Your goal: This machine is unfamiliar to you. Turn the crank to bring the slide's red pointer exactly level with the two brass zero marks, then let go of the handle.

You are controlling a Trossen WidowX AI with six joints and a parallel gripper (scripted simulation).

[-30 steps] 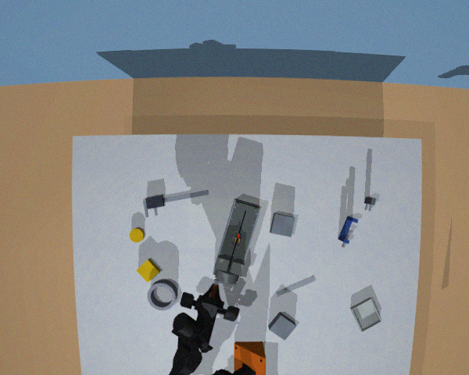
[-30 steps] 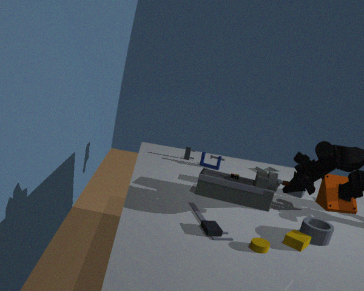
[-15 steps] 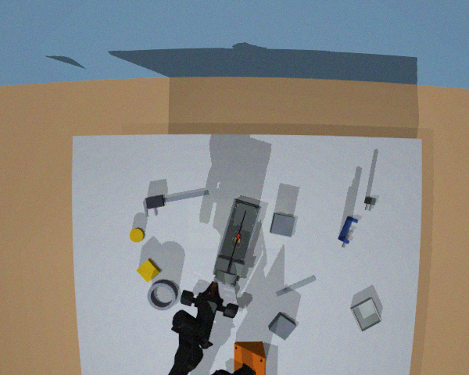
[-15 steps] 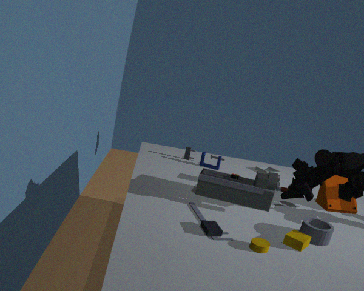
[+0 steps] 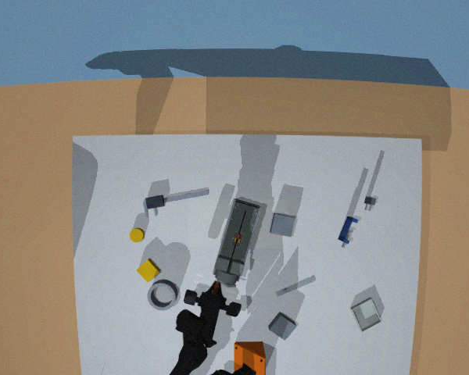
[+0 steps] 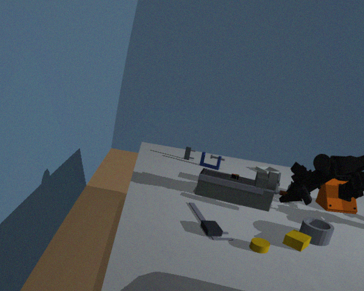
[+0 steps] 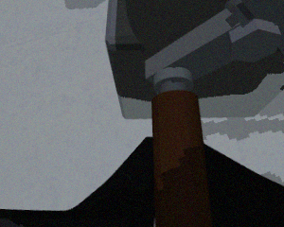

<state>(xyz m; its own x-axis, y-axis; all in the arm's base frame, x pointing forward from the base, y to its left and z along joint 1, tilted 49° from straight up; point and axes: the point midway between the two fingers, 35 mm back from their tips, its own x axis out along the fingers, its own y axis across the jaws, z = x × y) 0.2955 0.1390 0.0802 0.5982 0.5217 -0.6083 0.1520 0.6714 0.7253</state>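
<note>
The red pointer is 17 cm ahead of my gripper tip, 5 cm to the right of it and 4 cm above it. From my gripper tip the other things lie so: flat grey bar 28 cm to the right, 4 cm below; then brown crank handle 2 cm behind, 3 cm above; then yellow block 25 cm to the left, 3 cm below.
</note>
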